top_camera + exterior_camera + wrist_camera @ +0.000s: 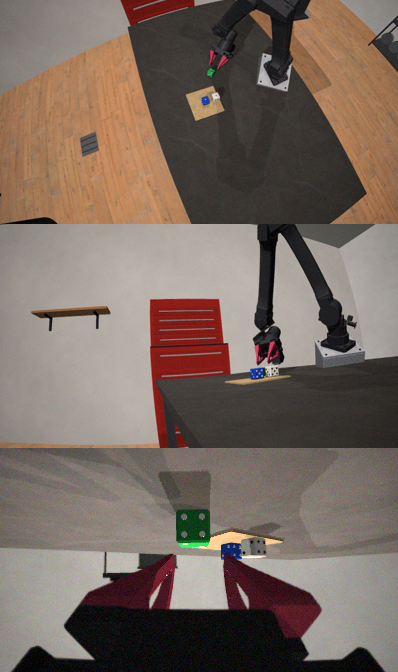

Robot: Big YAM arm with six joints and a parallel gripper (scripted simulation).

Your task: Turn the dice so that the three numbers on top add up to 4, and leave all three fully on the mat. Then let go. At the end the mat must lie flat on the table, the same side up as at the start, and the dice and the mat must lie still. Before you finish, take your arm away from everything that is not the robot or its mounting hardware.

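My hand is 4 cm above the green die, 2 cm short of it and 1 cm to the right of it. The rest, counted from my hand: blue die 15 cm to the left, 11 cm ahead, 3 cm below; then white die 15 cm to the left, 6 cm ahead, 3 cm below; then tan mat 15 cm to the left, 11 cm ahead, 5 cm below.
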